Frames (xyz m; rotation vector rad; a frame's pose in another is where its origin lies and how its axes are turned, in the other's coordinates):
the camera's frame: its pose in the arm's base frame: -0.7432 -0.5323 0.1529 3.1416 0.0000 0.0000
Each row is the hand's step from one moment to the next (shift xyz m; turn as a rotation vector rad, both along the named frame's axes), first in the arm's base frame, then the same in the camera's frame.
Working: the arm's base frame: its pose in the camera's frame: 0.7432 -0.5323 0.1529 3.1416 0.0000 0.0000

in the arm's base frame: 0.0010 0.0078 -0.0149 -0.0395 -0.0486 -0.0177
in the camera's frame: 0.0010 -0.0078 0.0149 -0.0395 0.0486 0.0177
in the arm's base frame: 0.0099 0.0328 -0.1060 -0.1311 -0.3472 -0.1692
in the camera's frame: 0.0099 -0.0328 0.1060 -0.1311 0.3472 0.1692
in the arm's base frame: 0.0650 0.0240 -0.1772 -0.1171 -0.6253 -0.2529
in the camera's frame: 0.0650 -0.0240 0.1772 -0.1171 0.6253 0.2529
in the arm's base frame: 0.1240 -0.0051 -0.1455 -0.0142 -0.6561 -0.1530
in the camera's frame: 0.1240 0.0051 0.1455 -0.0142 0.6561 0.1530
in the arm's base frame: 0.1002 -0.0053 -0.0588 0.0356 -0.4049 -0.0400
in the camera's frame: 0.1002 0.0053 0.0588 0.0356 0.4049 0.0400
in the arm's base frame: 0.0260 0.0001 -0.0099 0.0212 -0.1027 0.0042
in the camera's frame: 0.0260 -0.0001 0.0099 0.0212 0.1027 -0.0042
